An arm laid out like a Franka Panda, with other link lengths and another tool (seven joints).
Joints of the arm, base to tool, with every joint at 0 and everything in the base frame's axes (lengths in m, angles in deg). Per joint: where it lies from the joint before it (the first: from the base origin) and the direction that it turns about. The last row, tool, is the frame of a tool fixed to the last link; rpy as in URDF.
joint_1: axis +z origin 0 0 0.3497
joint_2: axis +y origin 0 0 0
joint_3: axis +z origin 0 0 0.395
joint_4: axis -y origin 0.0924 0 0
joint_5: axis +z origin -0.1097 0 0.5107
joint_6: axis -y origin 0 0 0
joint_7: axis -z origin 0.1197 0 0
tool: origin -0.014 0.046 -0.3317 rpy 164 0 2
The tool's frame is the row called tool.
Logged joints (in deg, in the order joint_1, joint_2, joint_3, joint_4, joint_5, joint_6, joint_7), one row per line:
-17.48 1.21 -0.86 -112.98 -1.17 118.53 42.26
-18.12 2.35 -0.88 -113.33 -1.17 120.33 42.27
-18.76 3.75 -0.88 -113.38 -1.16 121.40 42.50
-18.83 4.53 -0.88 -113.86 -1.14 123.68 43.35
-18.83 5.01 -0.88 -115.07 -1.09 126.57 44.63
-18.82 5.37 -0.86 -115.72 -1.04 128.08 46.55
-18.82 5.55 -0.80 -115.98 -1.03 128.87 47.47
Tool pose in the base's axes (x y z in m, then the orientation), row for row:
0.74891 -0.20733 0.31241 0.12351 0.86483 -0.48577 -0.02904
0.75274 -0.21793 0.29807 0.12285 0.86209 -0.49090 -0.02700
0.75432 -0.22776 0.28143 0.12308 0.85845 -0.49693 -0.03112
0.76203 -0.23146 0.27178 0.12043 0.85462 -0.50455 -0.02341
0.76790 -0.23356 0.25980 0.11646 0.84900 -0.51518 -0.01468
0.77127 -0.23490 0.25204 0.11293 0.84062 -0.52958 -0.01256
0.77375 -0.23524 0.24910 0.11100 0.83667 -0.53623 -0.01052
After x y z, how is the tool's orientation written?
As a quaternion, w x y z.
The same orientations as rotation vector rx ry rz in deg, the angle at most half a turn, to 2 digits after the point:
144.50 -81.17 -4.85
144.10 -82.06 -4.51
143.47 -83.05 -5.20
143.05 -84.45 -3.92
142.43 -86.43 -2.46
141.31 -89.03 -2.11
140.81 -90.24 -1.77

